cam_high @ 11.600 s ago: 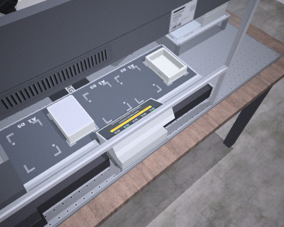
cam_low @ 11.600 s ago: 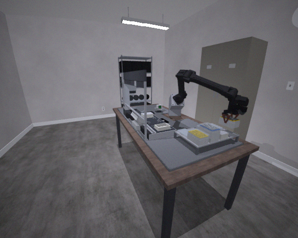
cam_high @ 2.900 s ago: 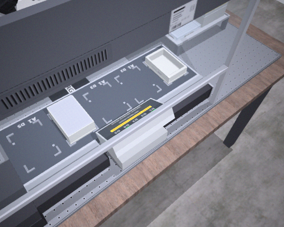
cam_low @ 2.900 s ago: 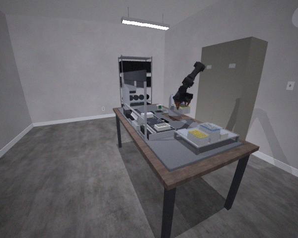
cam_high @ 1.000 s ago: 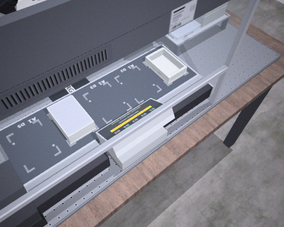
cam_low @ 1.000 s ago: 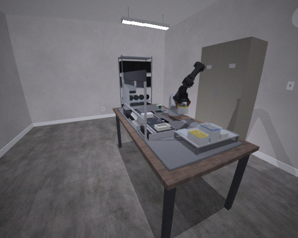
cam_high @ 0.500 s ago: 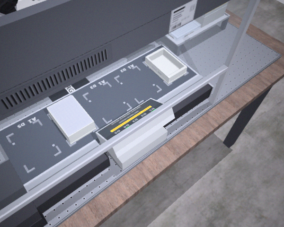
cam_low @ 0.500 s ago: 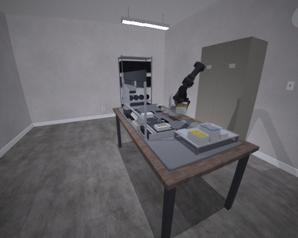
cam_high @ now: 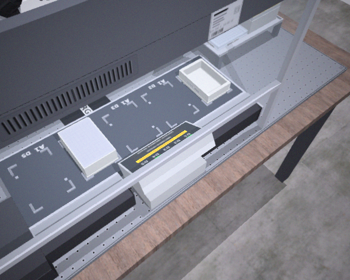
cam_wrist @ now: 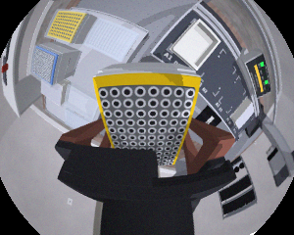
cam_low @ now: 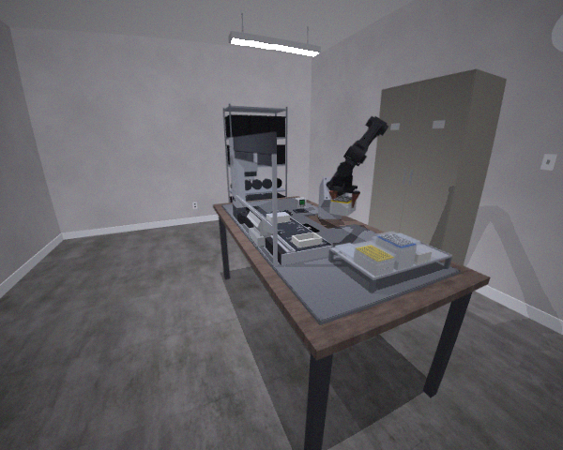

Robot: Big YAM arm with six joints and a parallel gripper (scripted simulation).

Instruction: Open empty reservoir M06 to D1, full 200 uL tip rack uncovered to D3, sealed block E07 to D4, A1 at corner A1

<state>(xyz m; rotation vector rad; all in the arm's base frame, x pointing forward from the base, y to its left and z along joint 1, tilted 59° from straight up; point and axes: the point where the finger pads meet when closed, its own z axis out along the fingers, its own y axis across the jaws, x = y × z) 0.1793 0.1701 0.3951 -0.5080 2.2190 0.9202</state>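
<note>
The yellow tip rack is 10 mm to the right of my hand and 10 mm above it. The rest, counted from my hand: clear flat plate (160 mm below, 150 mm to the left, 40 mm ahead); white one-well reservoir (170 mm below, 170 mm ahead, 20 mm to the right); shelf (210 mm to the left, 180 mm below, 130 mm behind).
</note>
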